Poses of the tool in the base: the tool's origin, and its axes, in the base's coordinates. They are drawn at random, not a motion.
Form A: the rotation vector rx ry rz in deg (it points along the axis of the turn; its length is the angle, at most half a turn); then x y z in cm.
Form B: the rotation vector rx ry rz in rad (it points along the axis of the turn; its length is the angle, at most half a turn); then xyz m. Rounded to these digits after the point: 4 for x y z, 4 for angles.
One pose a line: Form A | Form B
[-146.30 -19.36 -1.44 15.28 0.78 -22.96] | [-2.5534 -0.3379 -0.0251 0.1528 0.0078 -0.2296]
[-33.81 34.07 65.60 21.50 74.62 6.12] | [-0.5901 0.5946 1.1449 0.2150 0.7462 0.0612]
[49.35 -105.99 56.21 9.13 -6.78 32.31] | [0.8613 -1.8499 0.9810 0.0913 -0.0678 0.3231]
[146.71 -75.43 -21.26 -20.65 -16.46 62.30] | [2.5606 -1.3165 -0.3711 -0.2065 -0.1646 0.6230]
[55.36 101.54 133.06 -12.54 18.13 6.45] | [0.9662 1.7722 2.3223 -0.1254 0.1813 0.0645]
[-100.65 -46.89 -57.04 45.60 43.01 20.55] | [-1.7567 -0.8184 -0.9955 0.4560 0.4301 0.2055]
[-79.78 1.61 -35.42 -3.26 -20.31 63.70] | [-1.3924 0.0281 -0.6182 -0.0326 -0.2031 0.6370]
